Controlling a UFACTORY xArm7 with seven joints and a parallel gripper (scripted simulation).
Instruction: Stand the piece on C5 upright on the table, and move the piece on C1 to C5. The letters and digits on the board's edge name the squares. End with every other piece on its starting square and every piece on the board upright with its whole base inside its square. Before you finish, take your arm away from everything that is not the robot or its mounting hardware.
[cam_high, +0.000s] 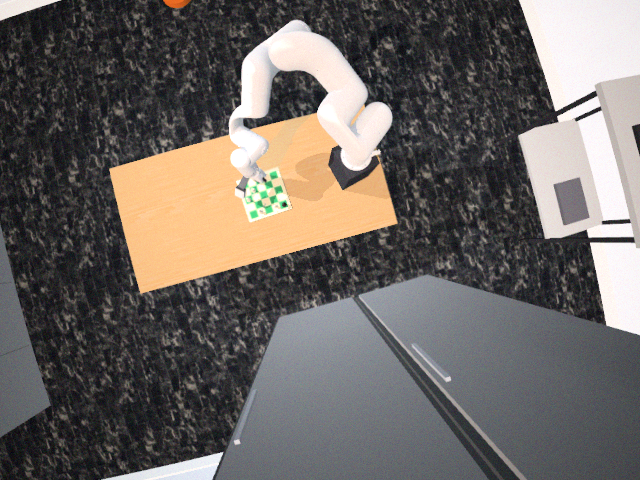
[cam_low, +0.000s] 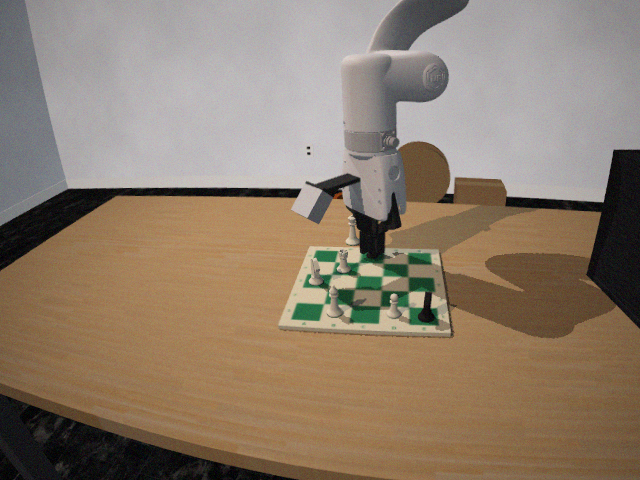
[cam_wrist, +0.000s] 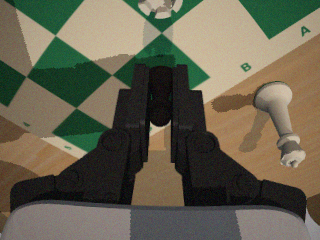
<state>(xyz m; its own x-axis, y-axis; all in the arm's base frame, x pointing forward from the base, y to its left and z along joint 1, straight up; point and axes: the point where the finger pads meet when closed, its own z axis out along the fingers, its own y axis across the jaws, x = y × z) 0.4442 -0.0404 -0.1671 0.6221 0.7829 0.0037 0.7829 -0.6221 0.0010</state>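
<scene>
Now: hand 1 cm above the black pawn. From my hand the other things lie so: chessboard (1 cm behind, 8 cm to the left, 3 cm below); then tall black piece (10 cm behind, 15 cm to the left, 1 cm below); then white pawn (5 cm behind, 14 cm to the left, 1 cm below).
</scene>
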